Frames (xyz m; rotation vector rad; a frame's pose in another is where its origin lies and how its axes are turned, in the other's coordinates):
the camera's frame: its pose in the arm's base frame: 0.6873 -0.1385 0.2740 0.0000 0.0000 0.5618
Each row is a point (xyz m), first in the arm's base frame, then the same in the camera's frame.
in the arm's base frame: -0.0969 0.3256 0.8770
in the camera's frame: -0.4164 0.8105 0.6030
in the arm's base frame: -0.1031 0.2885 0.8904
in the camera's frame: -0.4414 0.7824 0.6164
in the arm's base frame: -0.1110 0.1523 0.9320
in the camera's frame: -0.5207 0.6714 0.6580
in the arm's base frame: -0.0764 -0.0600 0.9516
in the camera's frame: -0.6045 0.4733 0.6776
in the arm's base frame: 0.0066 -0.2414 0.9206
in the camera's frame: -0.6309 0.2755 0.6466
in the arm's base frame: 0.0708 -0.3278 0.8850
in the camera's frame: -0.6226 0.1682 0.6110
